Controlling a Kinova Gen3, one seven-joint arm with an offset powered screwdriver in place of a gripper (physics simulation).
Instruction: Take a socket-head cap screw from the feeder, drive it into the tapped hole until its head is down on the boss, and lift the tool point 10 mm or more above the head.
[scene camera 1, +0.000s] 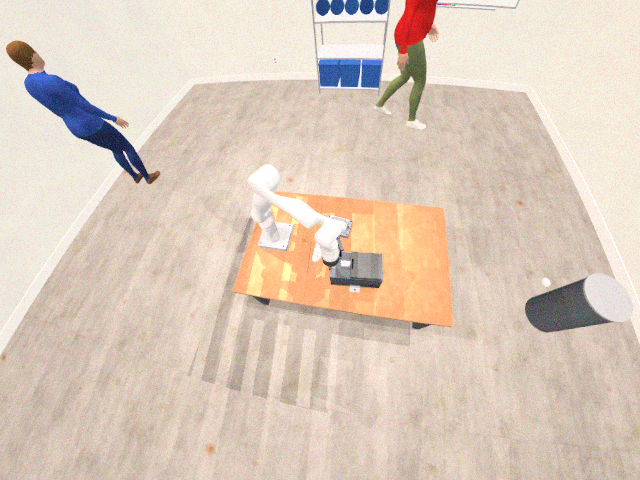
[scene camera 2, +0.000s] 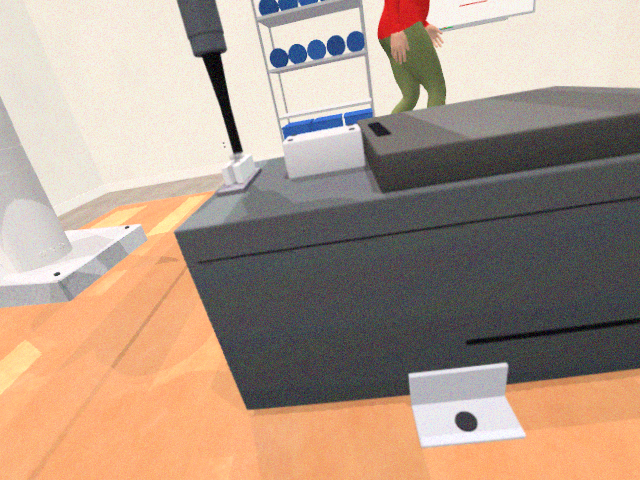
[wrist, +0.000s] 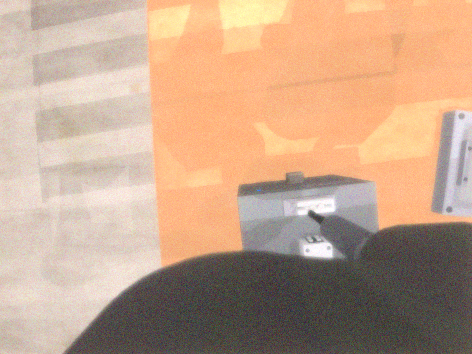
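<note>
The screw feeder (scene camera 1: 356, 269) (scene camera 2: 330, 299) (wrist: 270, 225) is a dark grey box on the table. At its left end in scene camera 2 a small white pick-up block (scene camera 2: 242, 169) (wrist: 327, 205) sits on a thin plate. My screwdriver (scene camera 2: 236, 152) (wrist: 310, 213) points down, its black bit ending at the top of this block. A pale, slightly see-through piece shows at the bit's tip; whether it is a screw held on the bit I cannot tell. A light grey block (scene camera 1: 342, 225) (wrist: 450, 165) lies apart from the feeder; its tapped hole and boss cannot be made out.
A white block (scene camera 2: 325, 152) (wrist: 316, 249) stands on the feeder beside its raised dark cover (scene camera 2: 496, 134). A small angle bracket (scene camera 1: 354, 288) (scene camera 2: 454, 403) is at the feeder's foot. The arm's base plate (scene camera 1: 275, 236) (scene camera 2: 98, 253) is on the table. Two people stand beyond the table.
</note>
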